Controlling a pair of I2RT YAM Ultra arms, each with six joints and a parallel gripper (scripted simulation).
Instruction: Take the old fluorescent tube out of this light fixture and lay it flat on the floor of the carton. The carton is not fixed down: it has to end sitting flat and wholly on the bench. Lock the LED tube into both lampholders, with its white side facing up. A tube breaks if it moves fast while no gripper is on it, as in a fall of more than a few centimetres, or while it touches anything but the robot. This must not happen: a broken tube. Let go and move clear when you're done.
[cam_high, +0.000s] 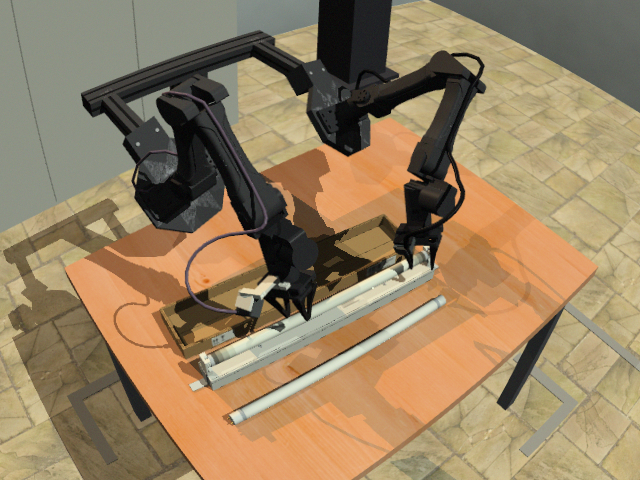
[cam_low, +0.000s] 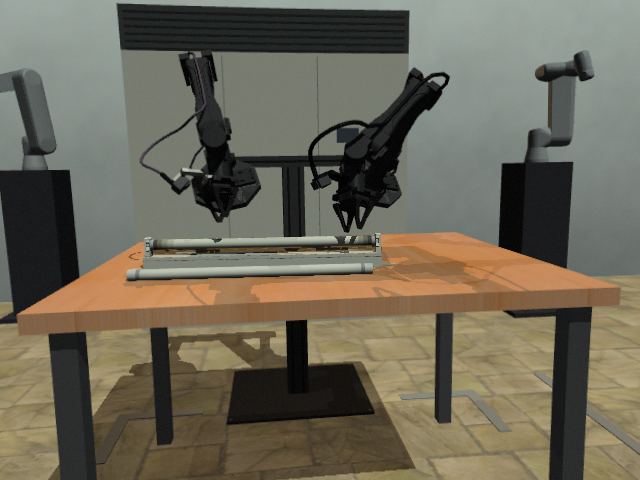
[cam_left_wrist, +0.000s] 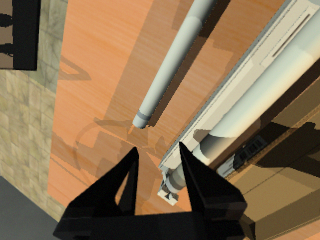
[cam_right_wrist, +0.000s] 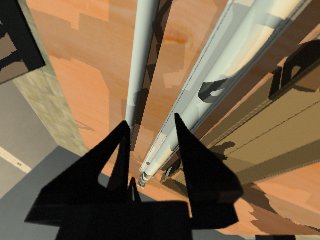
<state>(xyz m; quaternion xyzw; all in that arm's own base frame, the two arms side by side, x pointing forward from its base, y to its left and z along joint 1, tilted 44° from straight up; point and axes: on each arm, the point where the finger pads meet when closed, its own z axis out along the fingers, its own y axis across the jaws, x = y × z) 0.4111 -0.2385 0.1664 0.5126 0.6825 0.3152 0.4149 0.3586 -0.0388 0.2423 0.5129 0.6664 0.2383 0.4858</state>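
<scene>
The light fixture lies 10 cm to the left of my right hand, 9 cm below it and 3 cm behind it.
</scene>
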